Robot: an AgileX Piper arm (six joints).
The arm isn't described. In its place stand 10 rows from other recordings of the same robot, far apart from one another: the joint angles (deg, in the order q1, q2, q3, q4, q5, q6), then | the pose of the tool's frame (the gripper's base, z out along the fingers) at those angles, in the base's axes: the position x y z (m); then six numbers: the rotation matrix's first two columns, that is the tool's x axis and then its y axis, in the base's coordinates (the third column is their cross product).
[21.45 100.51 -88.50 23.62 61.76 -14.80] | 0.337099 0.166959 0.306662 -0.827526 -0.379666 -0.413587 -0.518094 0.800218 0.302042
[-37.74 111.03 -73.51 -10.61 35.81 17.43] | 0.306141 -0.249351 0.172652 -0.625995 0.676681 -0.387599 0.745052 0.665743 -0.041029
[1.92 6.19 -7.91 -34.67 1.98 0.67] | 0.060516 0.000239 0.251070 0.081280 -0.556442 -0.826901 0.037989 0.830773 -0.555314
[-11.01 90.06 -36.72 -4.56 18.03 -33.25] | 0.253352 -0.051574 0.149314 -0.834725 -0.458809 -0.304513 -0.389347 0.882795 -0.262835
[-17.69 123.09 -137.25 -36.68 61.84 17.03] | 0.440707 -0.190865 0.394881 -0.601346 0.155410 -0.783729 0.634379 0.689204 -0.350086
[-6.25 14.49 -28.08 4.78 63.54 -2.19] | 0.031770 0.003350 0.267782 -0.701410 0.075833 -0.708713 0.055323 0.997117 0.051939
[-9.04 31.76 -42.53 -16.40 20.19 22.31] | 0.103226 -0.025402 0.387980 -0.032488 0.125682 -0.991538 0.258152 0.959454 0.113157
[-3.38 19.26 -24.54 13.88 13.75 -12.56] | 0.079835 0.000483 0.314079 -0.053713 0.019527 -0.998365 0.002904 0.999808 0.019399
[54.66 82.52 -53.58 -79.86 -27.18 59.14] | 0.149736 0.281908 0.300190 0.149768 -0.304055 -0.940808 -0.981121 0.072052 -0.179472
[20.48 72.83 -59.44 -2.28 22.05 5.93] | 0.265831 0.097834 0.343280 -0.495873 -0.114156 -0.860859 -0.305448 0.950903 0.049848
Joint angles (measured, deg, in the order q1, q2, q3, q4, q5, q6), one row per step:
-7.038, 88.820, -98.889, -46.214, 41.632, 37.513
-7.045, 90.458, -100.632, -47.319, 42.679, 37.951
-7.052, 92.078, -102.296, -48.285, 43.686, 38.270
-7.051, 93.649, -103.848, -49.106, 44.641, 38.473
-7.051, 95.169, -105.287, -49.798, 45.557, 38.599
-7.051, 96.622, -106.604, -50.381, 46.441, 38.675
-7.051, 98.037, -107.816, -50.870, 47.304, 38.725
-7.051, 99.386, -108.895, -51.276, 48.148, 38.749
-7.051, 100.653, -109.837, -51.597, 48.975, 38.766
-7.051, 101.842, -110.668, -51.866, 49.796, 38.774
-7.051, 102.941, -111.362, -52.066, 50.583, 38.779
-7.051, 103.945, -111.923, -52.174, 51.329, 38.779
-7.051, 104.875, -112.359, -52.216, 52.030, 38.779
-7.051, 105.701, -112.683, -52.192, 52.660, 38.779
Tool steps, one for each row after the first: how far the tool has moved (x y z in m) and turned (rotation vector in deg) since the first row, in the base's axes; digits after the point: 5 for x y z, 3 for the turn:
0.00661, -0.00258, -0.00076, -0.449, 0.457, -1.141
0.01321, -0.00502, -0.00208, -0.863, 0.982, -2.202
0.01968, -0.00724, -0.00394, -1.235, 1.575, -3.159
0.02598, -0.00931, -0.00632, -1.548, 2.227, -4.041
0.03201, -0.01125, -0.00913, -1.800, 2.926, -4.863
0.03792, -0.01307, -0.01246, -1.983, 3.680, -5.640
0.04355, -0.01477, -0.01626, -2.110, 4.493, -6.374
0.04883, -0.01635, -0.02040, -2.164, 5.345, -7.071
0.05372, -0.01783, -0.02474, -2.178, 6.226, -7.747
0.05823, -0.01918, -0.02931, -2.139, 7.127, -8.378
0.06234, -0.02036, -0.03402, -2.028, 8.039, -8.951
0.06616, -0.02141, -0.03896, -1.868, 8.969, -9.472
0.06954, -0.02230, -0.04379, -1.666, 9.861, -9.921

